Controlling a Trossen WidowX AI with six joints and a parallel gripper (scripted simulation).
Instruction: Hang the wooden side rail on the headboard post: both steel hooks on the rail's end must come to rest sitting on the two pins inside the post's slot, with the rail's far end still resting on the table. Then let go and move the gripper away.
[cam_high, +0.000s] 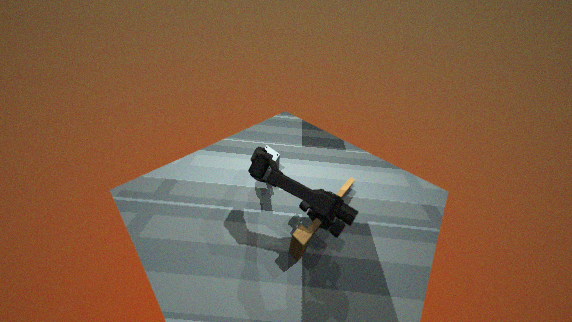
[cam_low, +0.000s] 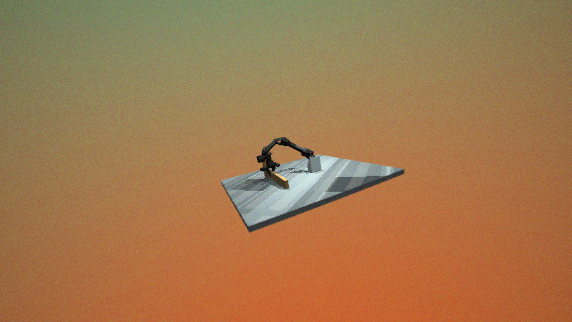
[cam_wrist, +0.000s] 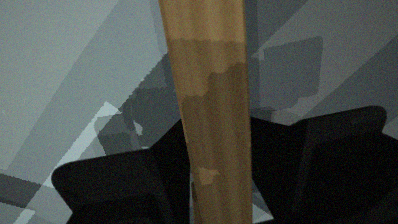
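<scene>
Now: the headboard post 10 mm behind my gripper tip, 130 mm to the right of it and 40 mm above it.
</scene>
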